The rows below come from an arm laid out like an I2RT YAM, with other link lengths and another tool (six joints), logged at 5 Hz.
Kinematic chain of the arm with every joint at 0, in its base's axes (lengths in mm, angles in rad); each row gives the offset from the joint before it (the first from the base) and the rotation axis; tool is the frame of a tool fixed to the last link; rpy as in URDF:
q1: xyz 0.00 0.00 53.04 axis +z
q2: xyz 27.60 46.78 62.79 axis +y
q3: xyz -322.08 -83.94 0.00 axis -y
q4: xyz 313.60 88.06 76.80 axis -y
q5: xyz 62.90 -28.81 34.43 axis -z
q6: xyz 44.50 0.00 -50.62 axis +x
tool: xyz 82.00 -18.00 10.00 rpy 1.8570 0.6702 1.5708
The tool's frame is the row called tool.
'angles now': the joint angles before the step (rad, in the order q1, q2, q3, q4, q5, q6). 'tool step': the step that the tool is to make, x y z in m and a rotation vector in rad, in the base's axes. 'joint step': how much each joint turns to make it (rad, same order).
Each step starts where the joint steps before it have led.
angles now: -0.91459, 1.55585, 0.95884, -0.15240, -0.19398, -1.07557
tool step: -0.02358, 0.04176, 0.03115, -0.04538, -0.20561, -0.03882
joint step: 0.01030, -0.22430, -0.18768, 0.15565, -0.04273, 0.13962
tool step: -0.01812, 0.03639, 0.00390, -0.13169, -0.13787, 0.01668
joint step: 0.02059, -0.16215, -0.20333, 0.23611, -0.00763, 0.02479
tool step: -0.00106, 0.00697, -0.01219, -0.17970, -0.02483, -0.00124
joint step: 0.02138, 0.01604, -0.11445, 0.26515, 0.04960, -0.08773
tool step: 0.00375, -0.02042, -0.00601, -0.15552, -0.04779, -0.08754
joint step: 0.00230, 0.14077, -0.03051, 0.31319, 0.09882, -0.05074
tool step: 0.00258, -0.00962, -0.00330, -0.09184, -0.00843, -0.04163
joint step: 0.00074, 0.08698, -0.00420, 0.16252, 0.04499, -0.05150
